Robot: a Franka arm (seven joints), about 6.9 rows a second.
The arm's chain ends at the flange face. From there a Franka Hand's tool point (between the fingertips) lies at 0.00 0.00 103.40 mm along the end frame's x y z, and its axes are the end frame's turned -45 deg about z.
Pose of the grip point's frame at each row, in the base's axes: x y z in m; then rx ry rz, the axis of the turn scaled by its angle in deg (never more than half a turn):
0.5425 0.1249 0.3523 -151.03 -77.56 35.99
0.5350 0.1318 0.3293 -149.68 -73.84 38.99
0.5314 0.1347 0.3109 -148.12 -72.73 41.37
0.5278 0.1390 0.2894 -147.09 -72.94 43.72
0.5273 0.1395 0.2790 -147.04 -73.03 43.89
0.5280 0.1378 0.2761 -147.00 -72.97 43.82
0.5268 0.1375 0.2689 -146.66 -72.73 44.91
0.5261 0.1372 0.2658 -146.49 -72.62 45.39
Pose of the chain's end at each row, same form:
0.5849 0.1339 0.4462 172.24 14.11 -37.65
0.5825 0.1384 0.4209 172.49 11.33 -42.42
0.5824 0.1406 0.4006 172.16 10.99 -45.84
0.5813 0.1460 0.3776 171.04 11.59 -48.17
0.5809 0.1467 0.3671 170.92 11.69 -48.29
0.5816 0.1448 0.3642 171.01 11.66 -48.30
0.5816 0.1449 0.3563 170.51 11.56 -49.40
0.5814 0.1447 0.3529 170.30 11.52 -49.90

